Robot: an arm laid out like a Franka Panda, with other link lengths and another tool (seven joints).
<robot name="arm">
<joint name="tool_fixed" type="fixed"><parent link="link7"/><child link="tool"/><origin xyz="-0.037 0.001 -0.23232" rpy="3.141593 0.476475 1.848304"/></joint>
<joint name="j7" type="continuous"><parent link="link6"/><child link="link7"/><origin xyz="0.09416 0 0"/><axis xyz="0 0 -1"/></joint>
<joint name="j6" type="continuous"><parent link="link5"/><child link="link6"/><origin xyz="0 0 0"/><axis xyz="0 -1 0"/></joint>
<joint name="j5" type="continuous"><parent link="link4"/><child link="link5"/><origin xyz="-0.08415 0 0.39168"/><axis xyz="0 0 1"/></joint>
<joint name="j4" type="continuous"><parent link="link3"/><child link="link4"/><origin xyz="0.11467 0 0"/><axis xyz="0 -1 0"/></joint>
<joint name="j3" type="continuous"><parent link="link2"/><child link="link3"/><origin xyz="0 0 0.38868"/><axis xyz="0 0 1"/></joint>
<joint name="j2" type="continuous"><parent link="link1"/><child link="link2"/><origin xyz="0 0 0"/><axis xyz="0 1 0"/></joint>
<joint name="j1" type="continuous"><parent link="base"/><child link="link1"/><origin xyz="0 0 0.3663"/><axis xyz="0 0 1"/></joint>
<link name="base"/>
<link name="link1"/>
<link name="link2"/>
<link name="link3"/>
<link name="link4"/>
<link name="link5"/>
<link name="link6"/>
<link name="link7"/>
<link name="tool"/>
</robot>
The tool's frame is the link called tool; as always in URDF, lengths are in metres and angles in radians. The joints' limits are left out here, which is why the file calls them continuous.
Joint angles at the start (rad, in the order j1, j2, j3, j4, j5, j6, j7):
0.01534, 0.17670, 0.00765, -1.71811, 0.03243, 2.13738, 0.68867
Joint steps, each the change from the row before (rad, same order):
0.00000, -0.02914, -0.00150, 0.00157, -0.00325, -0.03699, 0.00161
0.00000, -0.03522, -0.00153, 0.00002, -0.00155, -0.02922, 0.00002
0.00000, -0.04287, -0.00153, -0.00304, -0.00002, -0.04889, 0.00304
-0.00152, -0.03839, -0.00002, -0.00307, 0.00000, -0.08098, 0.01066
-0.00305, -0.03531, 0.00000, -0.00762, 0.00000, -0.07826, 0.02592
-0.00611, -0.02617, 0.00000, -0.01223, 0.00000, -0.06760, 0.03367
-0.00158, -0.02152, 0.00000, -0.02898, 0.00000, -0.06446, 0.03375
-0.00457, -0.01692, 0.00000, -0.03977, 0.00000, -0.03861, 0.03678
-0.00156, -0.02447, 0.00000, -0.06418, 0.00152, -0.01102, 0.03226
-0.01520, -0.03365, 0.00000, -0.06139, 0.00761, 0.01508, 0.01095
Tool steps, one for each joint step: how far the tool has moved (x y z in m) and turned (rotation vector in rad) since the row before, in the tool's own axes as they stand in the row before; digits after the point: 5 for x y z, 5 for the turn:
-0.01152, -0.00557, -0.01506, 0.00419, -0.00530, -0.00170
-0.01287, -0.00503, -0.01872, -0.00561, 0.00098, 0.00260
-0.01582, -0.01083, -0.01985, 0.00887, -0.00379, -0.00070
-0.01628, -0.01859, -0.01345, 0.04214, -0.01870, -0.00910
-0.01539, -0.01986, -0.00850, 0.05340, -0.02180, 0.00415
-0.01304, -0.01764, -0.00060, 0.06019, -0.02478, 0.01322
-0.00806, -0.02136, 0.00924, 0.07217, -0.03480, 0.00272
-0.00486, -0.01599, 0.01526, 0.06602, -0.03148, 0.01315
-0.00129, -0.01646, 0.02043, 0.05463, -0.02627, 0.01132
-0.00705, -0.00875, 0.01537, 0.02621, 0.00062, 0.01785

